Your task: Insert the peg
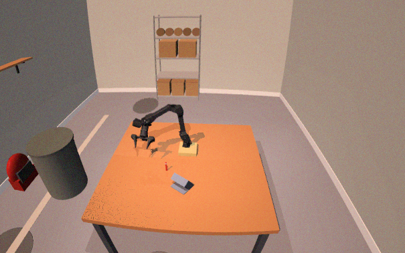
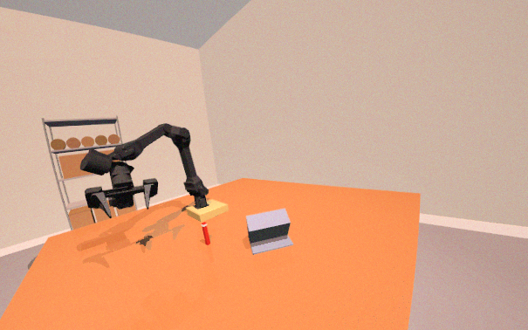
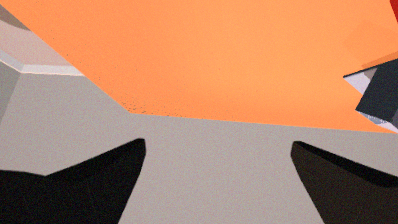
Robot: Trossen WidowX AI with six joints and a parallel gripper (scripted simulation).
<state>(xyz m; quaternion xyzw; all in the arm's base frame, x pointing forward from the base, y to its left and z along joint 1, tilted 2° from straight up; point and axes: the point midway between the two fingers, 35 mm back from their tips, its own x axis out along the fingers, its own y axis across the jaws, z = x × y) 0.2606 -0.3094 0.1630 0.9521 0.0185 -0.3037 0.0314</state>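
My gripper tip is now 190 mm to the right of the peg, 130 mm above it and 20 mm short of it. Round my gripper tip: panel 350 mm to the left, 160 mm ahead, 140 mm below.
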